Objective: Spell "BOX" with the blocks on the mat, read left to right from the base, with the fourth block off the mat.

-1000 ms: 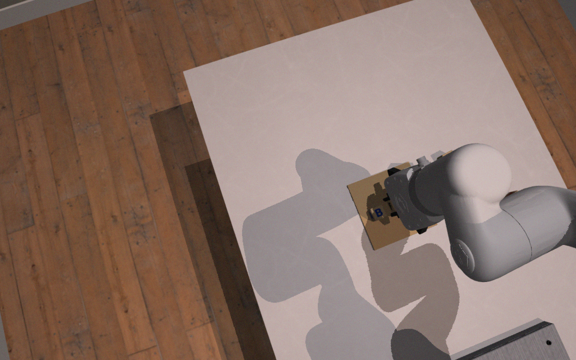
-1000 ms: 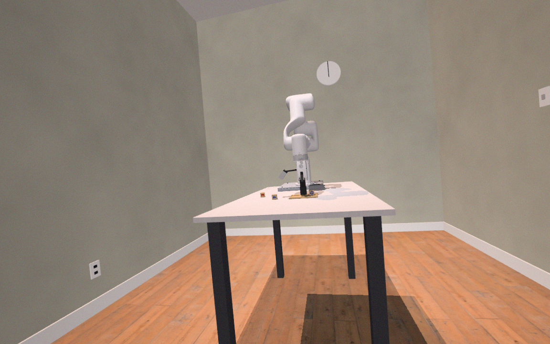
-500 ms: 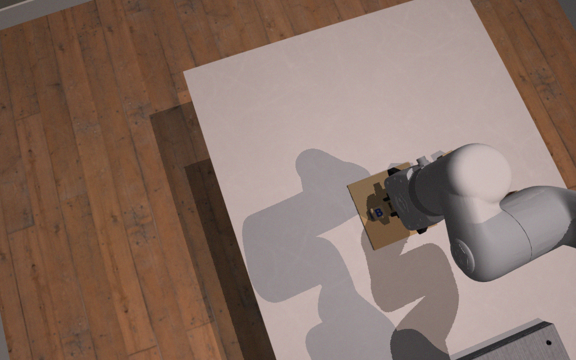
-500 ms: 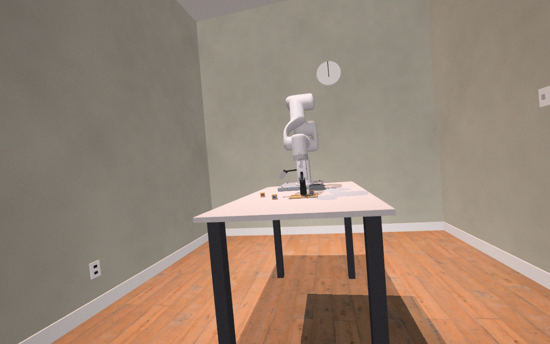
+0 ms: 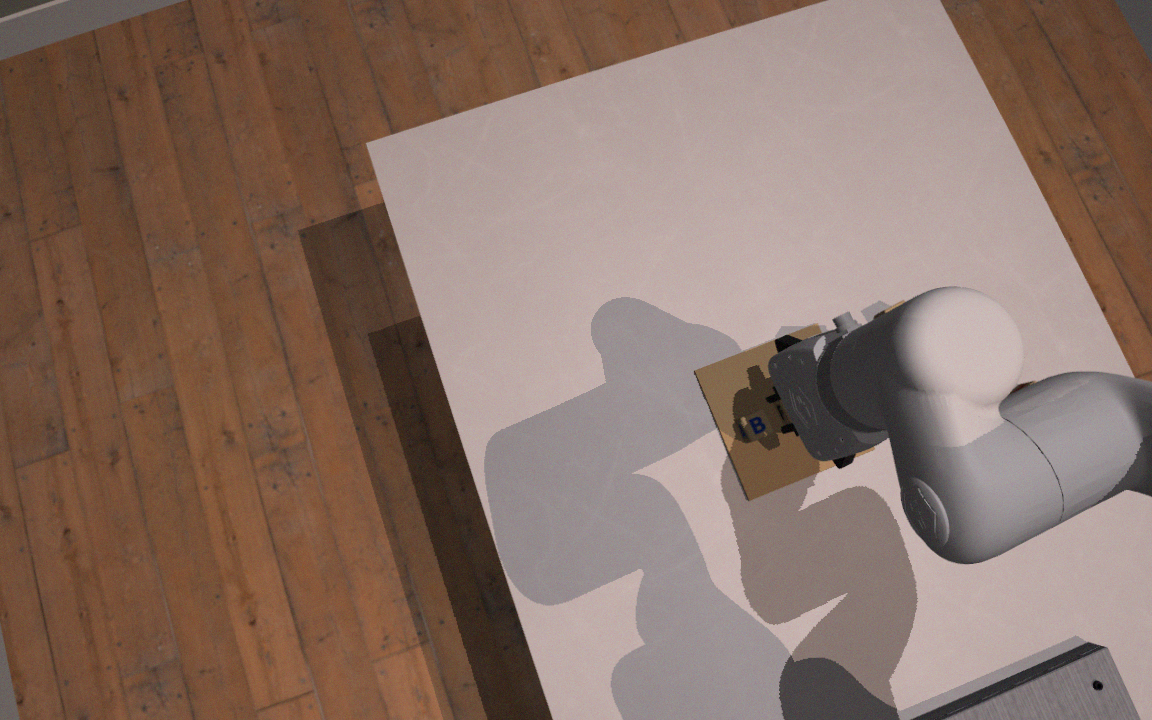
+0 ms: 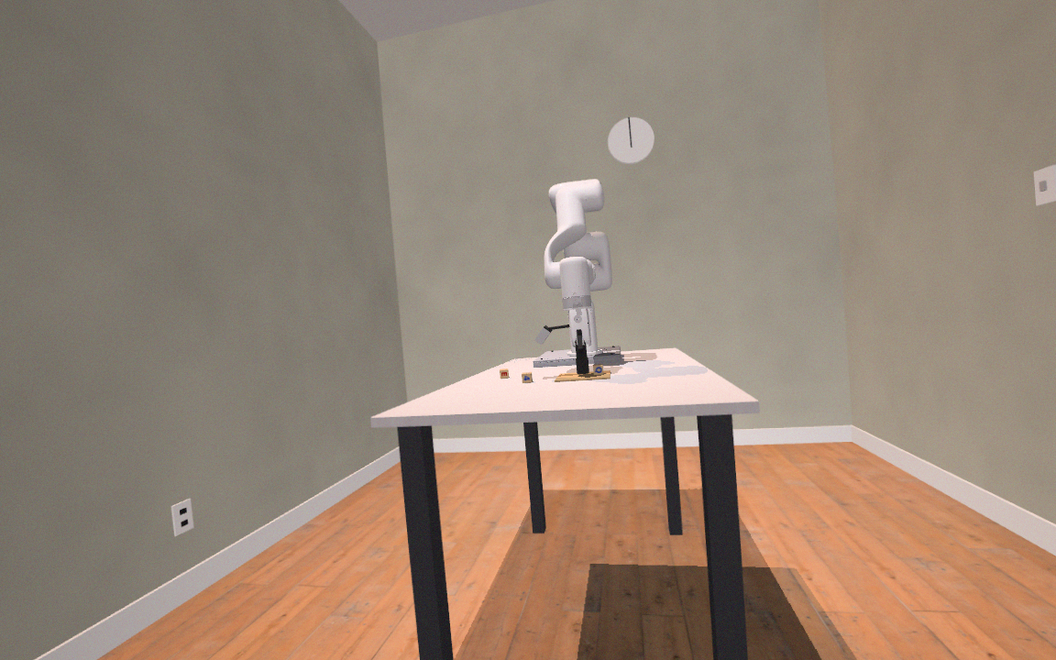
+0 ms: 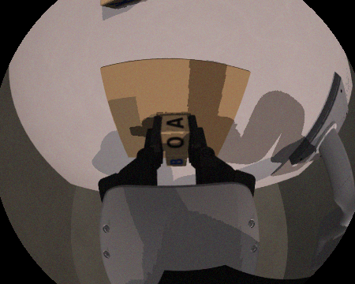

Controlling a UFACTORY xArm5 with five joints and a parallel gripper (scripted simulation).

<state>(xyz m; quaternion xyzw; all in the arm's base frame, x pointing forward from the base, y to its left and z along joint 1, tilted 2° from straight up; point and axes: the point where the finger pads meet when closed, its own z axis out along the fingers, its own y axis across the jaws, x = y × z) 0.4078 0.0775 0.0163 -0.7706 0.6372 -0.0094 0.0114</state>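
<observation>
The tan mat lies 30 mm below my hand.
</observation>
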